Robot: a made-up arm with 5 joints. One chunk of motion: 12 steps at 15 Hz.
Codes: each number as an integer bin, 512 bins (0 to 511) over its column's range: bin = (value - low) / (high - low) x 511, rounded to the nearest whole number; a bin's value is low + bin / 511 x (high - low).
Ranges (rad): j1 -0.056..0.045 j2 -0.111..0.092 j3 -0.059..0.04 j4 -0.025..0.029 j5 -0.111..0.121
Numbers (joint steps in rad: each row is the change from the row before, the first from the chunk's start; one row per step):
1: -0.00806 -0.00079 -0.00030 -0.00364 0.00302
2: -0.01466 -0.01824 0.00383 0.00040 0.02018
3: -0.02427 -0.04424 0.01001 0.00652 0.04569
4: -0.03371 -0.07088 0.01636 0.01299 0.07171
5: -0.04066 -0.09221 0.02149 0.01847 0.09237
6: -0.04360 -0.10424 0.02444 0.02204 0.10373
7: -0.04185 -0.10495 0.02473 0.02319 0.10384
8: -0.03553 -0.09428 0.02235 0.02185 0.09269
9: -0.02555 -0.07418 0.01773 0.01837 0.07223
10: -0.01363 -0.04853 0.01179 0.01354 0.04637
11: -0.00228 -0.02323 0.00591 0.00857 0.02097
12: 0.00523 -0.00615 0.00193 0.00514 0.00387
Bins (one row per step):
1: 243 277 303 202 251
2: 209 233 324 240 289
3: 161 168 356 298 345
4: 113 101 389 359 402
5: 78 47 415 411 448
6: 63 17 431 445 473
7: 72 15 432 456 473
8: 104 42 420 443 449
9: 154 93 396 410 404
10: 214 157 365 365 347
11: 272 221 335 318 291
12: 310 264 314 285 253

